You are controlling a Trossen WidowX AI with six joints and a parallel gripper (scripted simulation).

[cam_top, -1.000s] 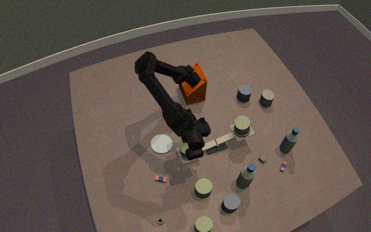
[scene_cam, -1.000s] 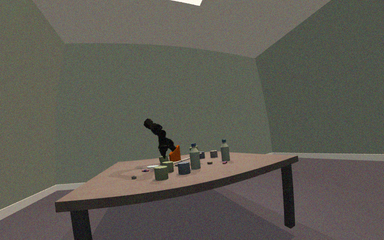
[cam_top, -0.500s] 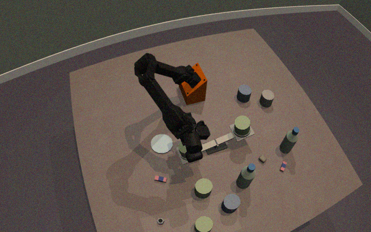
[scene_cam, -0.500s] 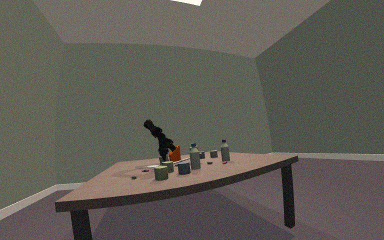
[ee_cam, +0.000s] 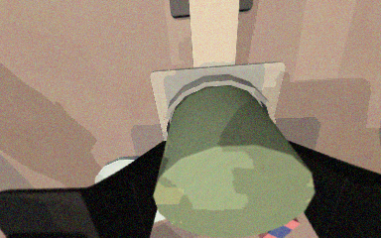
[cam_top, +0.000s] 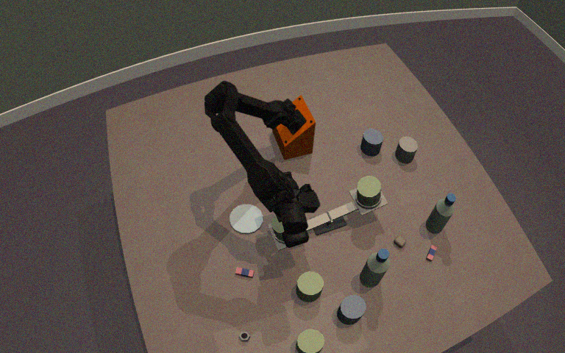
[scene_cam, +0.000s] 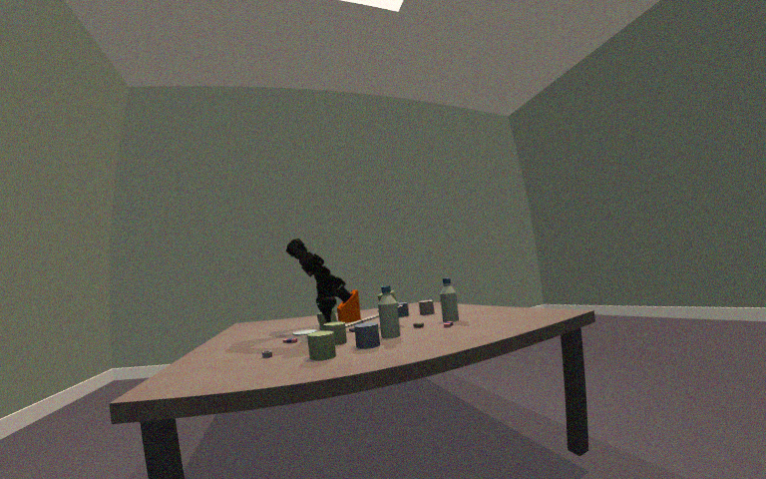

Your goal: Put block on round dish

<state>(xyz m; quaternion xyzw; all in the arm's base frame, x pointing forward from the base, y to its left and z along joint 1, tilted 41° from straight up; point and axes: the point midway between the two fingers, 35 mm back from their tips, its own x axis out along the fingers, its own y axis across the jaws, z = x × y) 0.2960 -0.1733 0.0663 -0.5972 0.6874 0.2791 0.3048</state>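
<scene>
The round dish lies 100 mm behind my gripper tip, 80 mm to the right of it and 40 mm below it. From my gripper tip the other things lie so: balance: 140 mm to the left, 20 mm below, 20 mm ahead; balance beam: 140 mm to the left, 10 mm below, 10 mm ahead; green block: 10 mm below.
</scene>
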